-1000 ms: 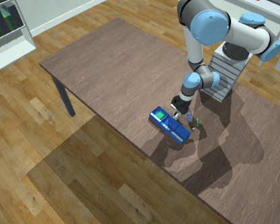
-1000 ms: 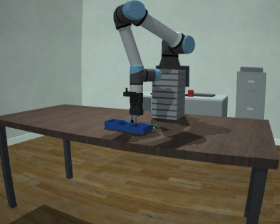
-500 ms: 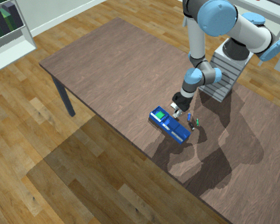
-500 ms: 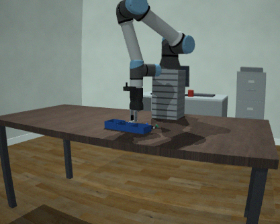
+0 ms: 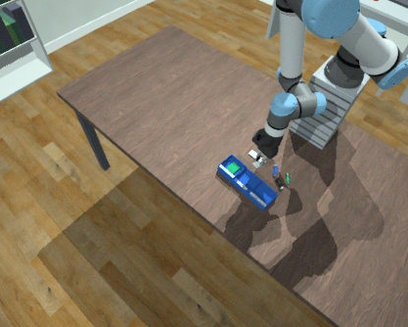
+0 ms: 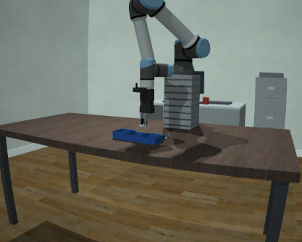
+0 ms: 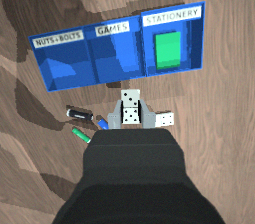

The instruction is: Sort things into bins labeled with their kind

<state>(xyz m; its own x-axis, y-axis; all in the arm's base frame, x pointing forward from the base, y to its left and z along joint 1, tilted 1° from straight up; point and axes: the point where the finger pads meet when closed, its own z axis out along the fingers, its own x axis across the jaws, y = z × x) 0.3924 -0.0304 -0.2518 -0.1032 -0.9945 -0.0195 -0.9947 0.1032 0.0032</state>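
Right now the blue three-part bin is 8 cm ahead of my hand, 6 cm below it and 1 cm to the left of it. Also, from my hand: blue cylinder (7 cm below, 6 cm behind, 5 cm to the left); then black cylinder (11 cm to the left, 7 cm below, 2 cm behind); then green block (7 cm to the right, 7 cm below, 7 cm ahead).
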